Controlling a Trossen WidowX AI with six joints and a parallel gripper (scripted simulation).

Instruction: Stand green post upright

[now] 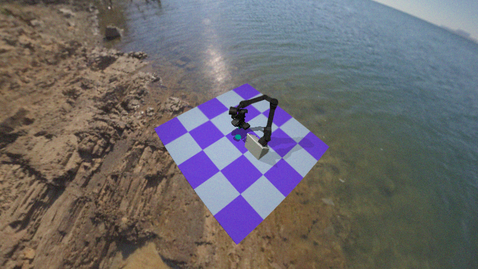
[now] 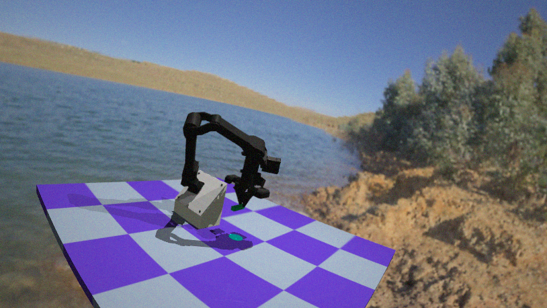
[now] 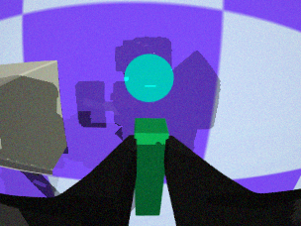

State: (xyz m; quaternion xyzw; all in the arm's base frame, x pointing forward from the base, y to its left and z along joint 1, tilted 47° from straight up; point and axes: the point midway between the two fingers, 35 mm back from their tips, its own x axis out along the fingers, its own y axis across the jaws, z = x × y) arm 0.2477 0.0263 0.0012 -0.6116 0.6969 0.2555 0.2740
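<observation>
Now: gripper tip 140 mm above the cyan circle. From my gripper tip the other things lie so: green post: 20 mm to the right.
</observation>
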